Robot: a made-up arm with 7 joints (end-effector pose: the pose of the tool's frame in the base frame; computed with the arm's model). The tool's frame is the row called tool.
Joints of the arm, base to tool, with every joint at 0 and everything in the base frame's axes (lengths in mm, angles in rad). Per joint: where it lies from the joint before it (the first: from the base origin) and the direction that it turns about. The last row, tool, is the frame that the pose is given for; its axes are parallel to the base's.
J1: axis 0 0.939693 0.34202 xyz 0 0 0
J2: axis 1 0 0 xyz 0 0 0
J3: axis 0 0 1 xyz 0 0 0
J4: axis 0 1 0 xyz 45.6 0 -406.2
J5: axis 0 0 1 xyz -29 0 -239.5
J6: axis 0 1 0 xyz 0 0 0
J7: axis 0 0 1 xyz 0 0 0
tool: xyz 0 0 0
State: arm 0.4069 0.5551 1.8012 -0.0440 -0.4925 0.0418 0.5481
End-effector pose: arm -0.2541 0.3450 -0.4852 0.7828 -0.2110 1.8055
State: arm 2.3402 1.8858 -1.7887 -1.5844 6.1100 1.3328 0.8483
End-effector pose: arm -0.1677 0.3118 0.3778 -0.4575 2.5006 -1.5405
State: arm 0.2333 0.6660 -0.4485 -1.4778 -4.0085 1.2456 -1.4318
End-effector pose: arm 0.1374 0.2023 -0.4780 -1.3706 -0.7096 -0.6138
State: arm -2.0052 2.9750 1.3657 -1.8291 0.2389 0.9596 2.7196
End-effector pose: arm -0.4434 -0.0064 -0.1533 0.7942 1.3291 1.3209
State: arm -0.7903 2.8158 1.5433 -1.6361 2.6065 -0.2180 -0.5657
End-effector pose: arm -0.3543 -0.0876 0.3533 0.3269 2.0314 1.5460
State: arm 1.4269 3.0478 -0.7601 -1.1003 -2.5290 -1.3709 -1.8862
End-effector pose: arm 0.4371 0.4015 0.0219 2.6545 0.0411 -0.7954
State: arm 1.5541 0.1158 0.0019 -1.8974 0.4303 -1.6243 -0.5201
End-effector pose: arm -0.3425 0.0213 -0.2982 1.2403 -1.7441 -0.0776
